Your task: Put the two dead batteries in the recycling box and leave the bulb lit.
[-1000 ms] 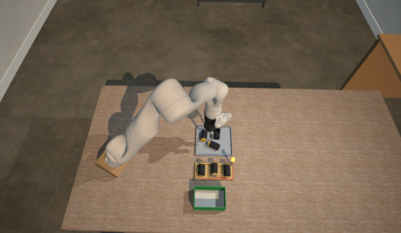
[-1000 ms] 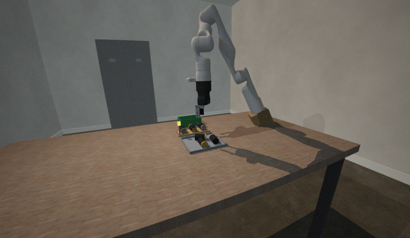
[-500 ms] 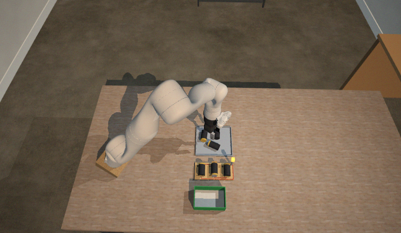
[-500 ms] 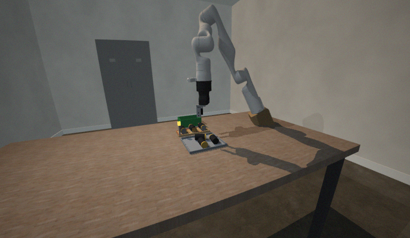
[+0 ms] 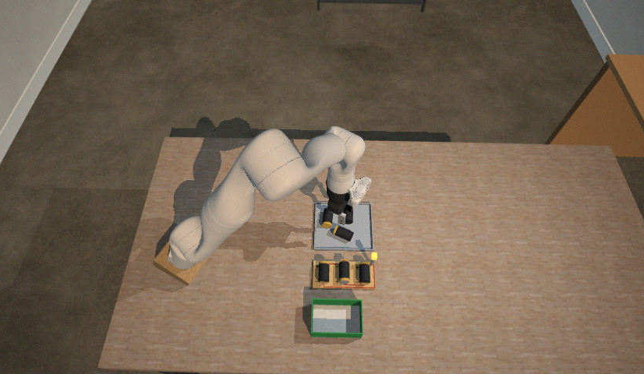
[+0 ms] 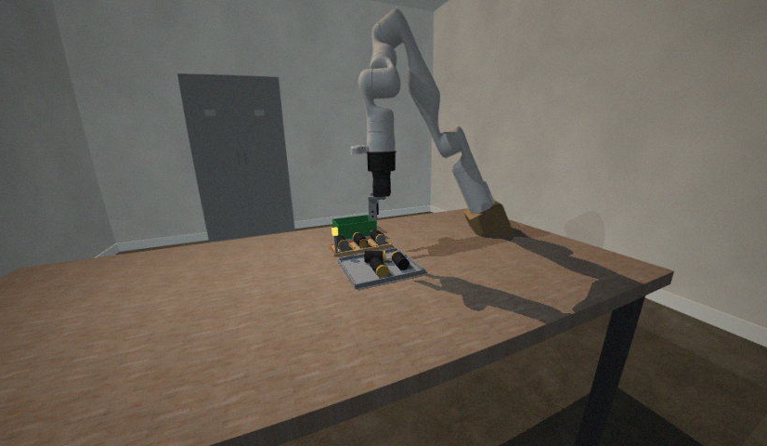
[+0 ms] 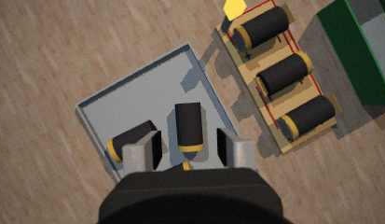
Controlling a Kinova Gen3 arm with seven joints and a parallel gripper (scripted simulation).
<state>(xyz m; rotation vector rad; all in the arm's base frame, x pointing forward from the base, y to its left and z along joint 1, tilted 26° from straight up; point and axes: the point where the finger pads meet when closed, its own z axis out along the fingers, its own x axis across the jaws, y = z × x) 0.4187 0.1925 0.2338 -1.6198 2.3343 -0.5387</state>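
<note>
Right now my hand is 3 cm to the right of the grey tray and 15 cm above it. Round my hand: green recycling box: 29 cm to the right, 14 cm below.
</note>
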